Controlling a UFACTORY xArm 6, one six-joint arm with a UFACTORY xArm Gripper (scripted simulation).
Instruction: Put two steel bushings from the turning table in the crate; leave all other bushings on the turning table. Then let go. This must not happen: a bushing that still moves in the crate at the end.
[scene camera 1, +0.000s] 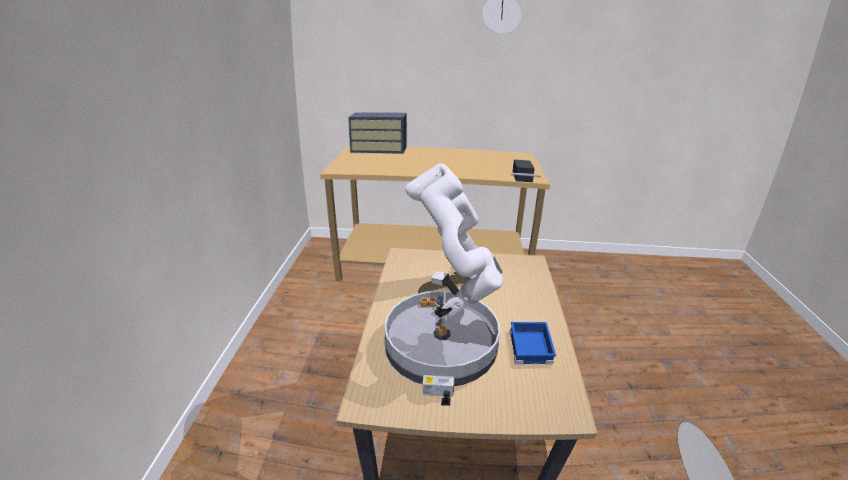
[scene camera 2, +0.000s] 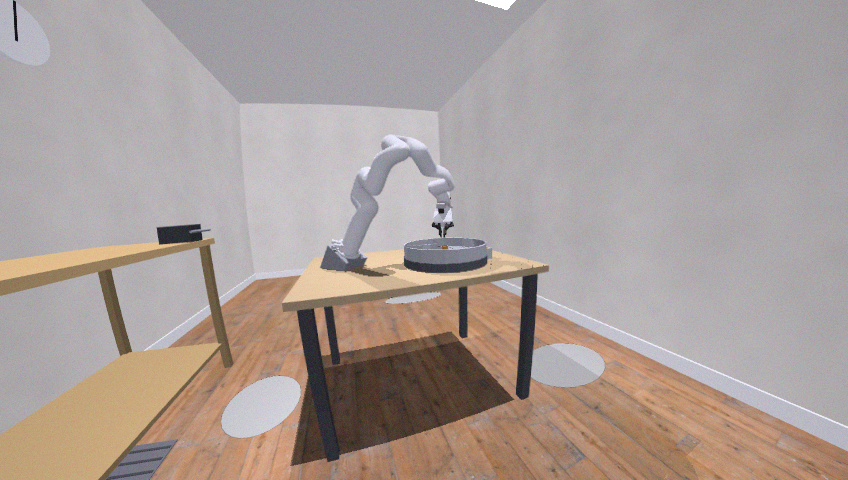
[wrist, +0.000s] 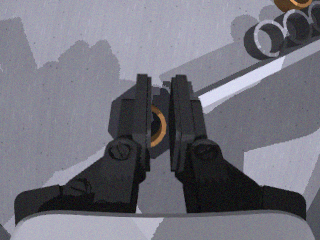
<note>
The pictures show: my gripper and a grey turning table.
My gripper shows as well in the wrist view.
</note>
